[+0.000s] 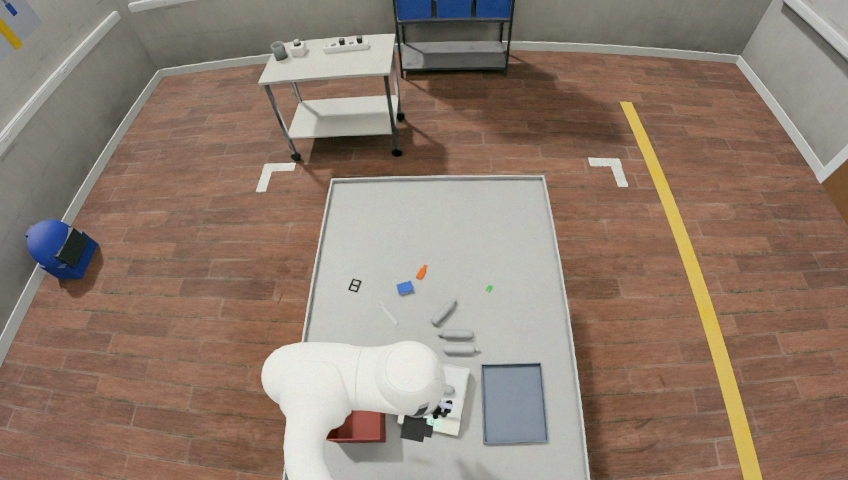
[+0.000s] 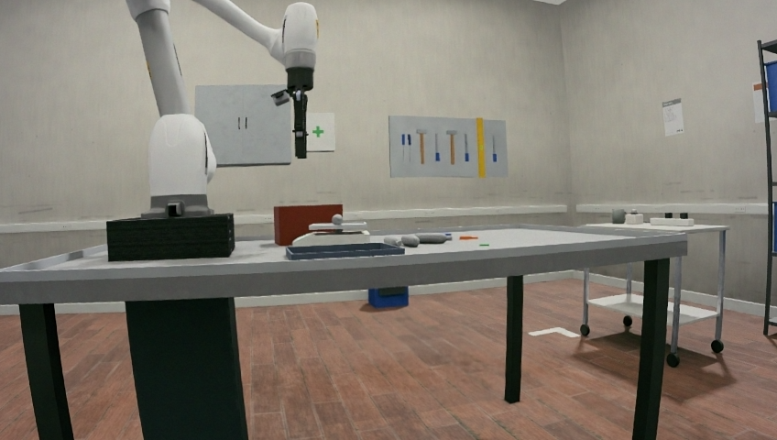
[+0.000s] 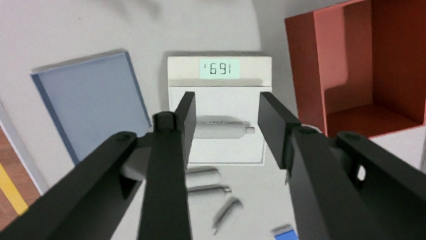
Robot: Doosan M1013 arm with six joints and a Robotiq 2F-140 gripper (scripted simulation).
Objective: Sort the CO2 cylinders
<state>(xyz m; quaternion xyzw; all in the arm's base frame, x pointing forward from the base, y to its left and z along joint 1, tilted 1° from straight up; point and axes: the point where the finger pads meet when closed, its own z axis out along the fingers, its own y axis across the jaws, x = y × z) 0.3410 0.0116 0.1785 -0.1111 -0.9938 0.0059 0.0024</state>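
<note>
The scale platform is 230 mm below my hand, 100 mm ahead of it and 20 mm to the right of it. Round my hand: grey CO2 cylinder 280 mm below, 230 mm ahead, 130 mm to the right; scale 250 mm below, 90 mm ahead, 20 mm to the right; red scrap bin 250 mm below, 210 mm to the left, 40 mm ahead.
</note>
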